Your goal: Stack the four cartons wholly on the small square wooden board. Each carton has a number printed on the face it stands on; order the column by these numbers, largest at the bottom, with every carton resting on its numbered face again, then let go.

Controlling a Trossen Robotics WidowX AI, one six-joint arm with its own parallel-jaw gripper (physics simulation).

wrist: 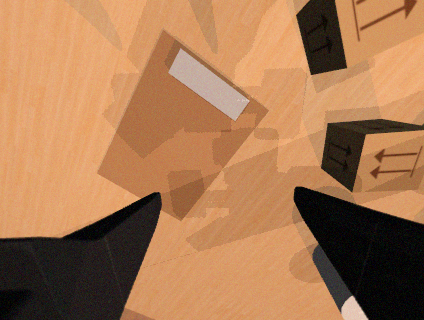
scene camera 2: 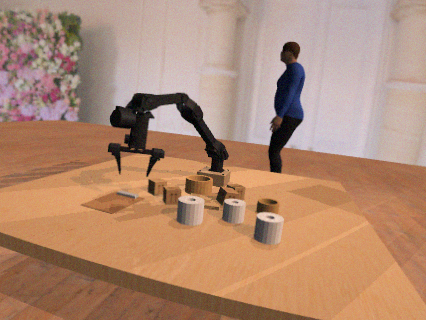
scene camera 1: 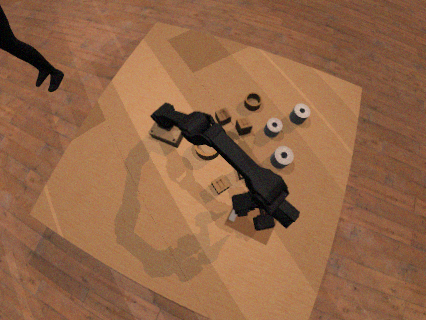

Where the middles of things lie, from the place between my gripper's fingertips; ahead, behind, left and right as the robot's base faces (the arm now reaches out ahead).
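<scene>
Looking at the flat grey slab [scene camera 2: 116, 201], I find my hand 30 mm short of it, 60 mm to the left of it and 90 mm above it.
</scene>
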